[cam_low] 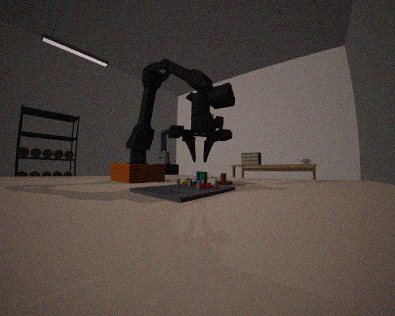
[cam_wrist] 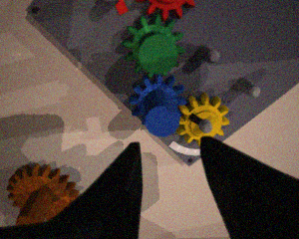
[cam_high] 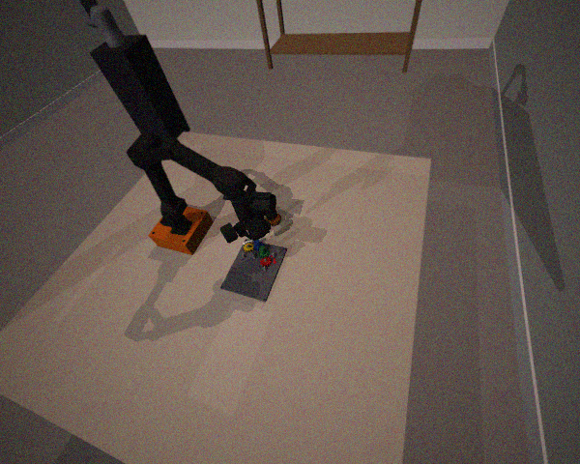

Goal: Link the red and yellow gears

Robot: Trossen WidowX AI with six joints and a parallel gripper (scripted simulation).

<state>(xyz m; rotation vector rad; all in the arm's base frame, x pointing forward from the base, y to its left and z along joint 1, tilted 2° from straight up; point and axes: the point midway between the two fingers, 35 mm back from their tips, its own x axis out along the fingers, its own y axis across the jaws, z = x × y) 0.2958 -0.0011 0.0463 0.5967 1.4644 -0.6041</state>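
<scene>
Now: the blue gear 50 mm below my gripper tip. From my gripper tip the other things lie so: yellow gear: 60 mm below, 40 mm behind, 10 mm to the right; green gear: 50 mm below, 30 mm to the right, 30 mm ahead; red gear: 60 mm to the right, 60 mm below, 50 mm ahead.
</scene>
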